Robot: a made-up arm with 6 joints.
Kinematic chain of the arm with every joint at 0, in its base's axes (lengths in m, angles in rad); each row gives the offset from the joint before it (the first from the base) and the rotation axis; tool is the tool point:
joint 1: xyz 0 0 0.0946 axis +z
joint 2: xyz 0 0.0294 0 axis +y
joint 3: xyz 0 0 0.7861 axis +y
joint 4: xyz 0 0 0.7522 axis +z
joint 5: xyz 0 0 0 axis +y
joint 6: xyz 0 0 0.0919 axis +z
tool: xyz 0 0 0
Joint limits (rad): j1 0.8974..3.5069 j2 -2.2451..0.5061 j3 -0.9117..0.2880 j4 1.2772..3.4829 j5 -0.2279..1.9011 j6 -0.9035..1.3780
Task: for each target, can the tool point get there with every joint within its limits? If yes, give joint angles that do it. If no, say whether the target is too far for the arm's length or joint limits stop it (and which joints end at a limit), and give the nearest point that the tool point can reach.
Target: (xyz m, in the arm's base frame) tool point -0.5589 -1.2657 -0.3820
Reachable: yes | joints 1.2352 -1.5628 -0.6378 2.0362 1.4456 -0.0113
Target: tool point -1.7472 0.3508 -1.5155
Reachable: no: too far | nearest point -0.5612 -0.5132 -1.1583 | short by 1.510 m
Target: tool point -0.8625 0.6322 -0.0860
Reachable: no: joint limits stop it (at a limit: joint 2, joint 3, joint 4, joint 5) | nearest point -0.7427 0.5444 1.2706 | short by 1.365 m
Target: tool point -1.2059 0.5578 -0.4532
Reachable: no: joint limits stop it (at a limit: joint 1, joint 3, joint 5) | nearest point -0.5076 -0.4545 -1.0700 | short by 1.376 m
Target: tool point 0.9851 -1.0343 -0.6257
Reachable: yes | joints 2.3875 -1.9212 -0.1885 2.1623 0.7158 0.3861
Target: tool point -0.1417 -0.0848 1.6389
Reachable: yes | joints 1.2535 -0.1366 0.1731 2.0962 1.4377 -0.0334
